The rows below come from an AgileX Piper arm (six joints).
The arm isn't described. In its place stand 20 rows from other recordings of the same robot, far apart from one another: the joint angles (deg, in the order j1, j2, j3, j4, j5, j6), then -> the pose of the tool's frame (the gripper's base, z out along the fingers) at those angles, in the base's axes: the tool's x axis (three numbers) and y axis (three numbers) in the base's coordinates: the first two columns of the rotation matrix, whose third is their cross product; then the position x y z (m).
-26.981 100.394 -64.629 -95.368 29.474 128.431 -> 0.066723 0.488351 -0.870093 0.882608 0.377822 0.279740 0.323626 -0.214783 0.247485
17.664 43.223 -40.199 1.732 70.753 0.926 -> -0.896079 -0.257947 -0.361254 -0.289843 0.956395 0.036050 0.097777 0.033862 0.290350
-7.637 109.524 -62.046 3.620 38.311 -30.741 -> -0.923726 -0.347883 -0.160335 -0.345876 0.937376 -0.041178 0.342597 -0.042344 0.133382
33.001 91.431 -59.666 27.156 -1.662 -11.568 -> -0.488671 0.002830 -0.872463 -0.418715 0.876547 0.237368 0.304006 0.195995 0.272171
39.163 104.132 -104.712 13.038 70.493 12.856 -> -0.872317 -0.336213 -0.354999 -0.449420 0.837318 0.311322 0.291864 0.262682 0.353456
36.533 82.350 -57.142 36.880 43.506 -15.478 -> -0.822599 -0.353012 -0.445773 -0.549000 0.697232 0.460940 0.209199 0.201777 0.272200
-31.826 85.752 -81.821 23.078 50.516 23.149 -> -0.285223 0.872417 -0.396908 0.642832 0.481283 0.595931 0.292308 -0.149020 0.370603
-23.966 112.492 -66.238 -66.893 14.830 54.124 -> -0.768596 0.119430 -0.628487 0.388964 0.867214 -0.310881 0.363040 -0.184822 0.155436
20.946 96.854 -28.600 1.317 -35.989 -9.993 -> -0.369075 -0.307422 -0.877083 -0.408466 0.901337 -0.144041 0.266962 0.100873 0.143039
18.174 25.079 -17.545 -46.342 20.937 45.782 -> -0.284611 -0.068657 -0.956181 -0.059907 0.996756 -0.053739 0.098531 0.007585 0.262347
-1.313 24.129 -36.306 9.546 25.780 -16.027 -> -0.136767 -0.125637 -0.982604 -0.066710 0.990841 -0.117405 0.081080 0.004707 0.355633
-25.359 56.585 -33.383 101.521 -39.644 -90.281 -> -0.195575 0.309621 -0.930529 0.913296 0.403174 -0.057802 0.142558 -0.130522 0.289622
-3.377 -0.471 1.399 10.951 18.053 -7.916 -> -0.235731 0.057669 -0.970106 0.012028 0.998334 0.056424 0.054337 0.002160 0.177533
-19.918 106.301 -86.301 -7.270 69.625 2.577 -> -0.935610 0.339643 -0.096312 0.349556 0.929452 -0.118020 0.346934 -0.137193 0.249593
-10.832 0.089 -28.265 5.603 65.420 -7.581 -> -0.530737 0.008859 -0.847490 0.065112 0.997416 -0.030349 -0.006082 0.009390 0.269432
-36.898 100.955 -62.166 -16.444 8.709 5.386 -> -0.645025 0.248485 -0.722633 0.512734 0.841917 -0.168166 0.301225 -0.231027 0.210711
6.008 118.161 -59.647 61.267 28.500 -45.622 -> -0.955198 0.095907 -0.279999 -0.045569 0.887105 0.459314 0.358868 0.076054 0.088494
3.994 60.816 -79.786 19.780 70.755 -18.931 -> -0.636786 -0.244726 -0.731172 -0.432666 0.898334 0.076138 0.174006 0.041295 0.448635
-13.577 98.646 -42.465 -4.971 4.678 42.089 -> -0.497241 0.741111 -0.451116 0.675824 0.656907 0.334268 0.297320 -0.072465 0.139488
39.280 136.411 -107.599 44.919 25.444 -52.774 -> -0.367939 -0.531025 -0.763304 -0.860521 0.505487 0.063138 0.395440 0.359098 0.150093
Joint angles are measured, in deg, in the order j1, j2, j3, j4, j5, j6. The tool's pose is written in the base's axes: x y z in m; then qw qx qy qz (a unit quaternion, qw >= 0). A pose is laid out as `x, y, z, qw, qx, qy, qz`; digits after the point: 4 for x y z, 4 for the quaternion.
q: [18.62, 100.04, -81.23, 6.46, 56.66, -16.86]
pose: 0.3446, 0.1251, 0.2705, 0.1685, -0.2783, 0.9440, 0.0542
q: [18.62, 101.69, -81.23, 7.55, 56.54, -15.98]
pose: 0.3483, 0.1279, 0.2601, 0.1546, -0.2670, 0.9491, 0.0635
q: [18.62, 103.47, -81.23, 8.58, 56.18, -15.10]
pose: 0.3523, 0.1306, 0.2489, 0.1416, -0.2553, 0.9537, 0.0719
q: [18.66, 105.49, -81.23, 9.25, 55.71, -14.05]
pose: 0.3566, 0.1332, 0.2359, 0.1273, -0.2434, 0.9584, 0.0772
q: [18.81, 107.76, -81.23, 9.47, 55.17, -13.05]
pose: 0.3610, 0.1359, 0.2210, 0.1116, -0.2342, 0.9626, 0.0785
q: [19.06, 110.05, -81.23, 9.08, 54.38, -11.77]
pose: 0.3651, 0.1385, 0.2056, 0.0979, -0.2257, 0.9663, 0.0751
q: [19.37, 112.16, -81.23, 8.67, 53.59, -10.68]
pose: 0.3683, 0.1412, 0.1914, 0.0859, -0.2196, 0.9692, 0.0714
